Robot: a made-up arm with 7 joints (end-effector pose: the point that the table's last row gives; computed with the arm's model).
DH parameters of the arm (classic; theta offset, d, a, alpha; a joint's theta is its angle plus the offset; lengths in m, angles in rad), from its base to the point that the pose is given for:
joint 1: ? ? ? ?
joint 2: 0 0 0 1.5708
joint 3: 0 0.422 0.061 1.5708
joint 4: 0 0 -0.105 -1.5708
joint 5: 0 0.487 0 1.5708
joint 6: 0 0 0.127 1.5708
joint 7: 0 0 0 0
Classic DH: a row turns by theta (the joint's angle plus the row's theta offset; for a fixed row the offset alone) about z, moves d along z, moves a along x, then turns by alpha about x.
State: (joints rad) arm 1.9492 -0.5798 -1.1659 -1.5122 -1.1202 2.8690 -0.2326
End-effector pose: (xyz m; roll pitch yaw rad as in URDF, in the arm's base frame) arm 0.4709 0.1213 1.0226 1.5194 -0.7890 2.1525
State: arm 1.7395 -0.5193 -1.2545 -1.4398 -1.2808 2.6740 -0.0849
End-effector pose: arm 0.5235 0.0229 1.0205 1.6720 -0.7458 1.5629
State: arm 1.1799 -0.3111 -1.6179 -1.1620 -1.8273 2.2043 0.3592
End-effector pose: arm 0.4583 -0.3850 1.0469 1.3637 -0.6972 0.1877
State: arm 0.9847 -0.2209 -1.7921 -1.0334 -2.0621 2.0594 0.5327
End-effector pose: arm 0.3134 -0.4949 1.0939 0.9648 -0.7722 -0.1199
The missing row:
joint 1: 0 0.333 0 -1.5708
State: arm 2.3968 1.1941 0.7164 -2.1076 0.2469 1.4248 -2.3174
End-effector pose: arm -0.5372 -0.0739 -0.0400 -0.4822 -1.2212 3.1401
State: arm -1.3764 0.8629 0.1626 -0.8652 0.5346 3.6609 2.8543
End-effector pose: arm 0.1432 -0.8015 0.6877 0.9580 1.1046 -0.5616
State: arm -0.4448 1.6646 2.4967 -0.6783 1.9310 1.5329 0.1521
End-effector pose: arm 0.9862 -0.2322 0.5340 1.1939 -0.5959 0.0080
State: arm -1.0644 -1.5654 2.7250 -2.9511 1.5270 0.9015 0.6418
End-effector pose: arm 0.0978 -0.0981 0.0519 1.7533 -0.2563 -1.7712
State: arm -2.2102 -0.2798 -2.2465 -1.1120 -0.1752 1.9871 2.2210
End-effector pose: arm -0.0145 0.6867 1.0393 -2.5867 0.4378 -0.3533
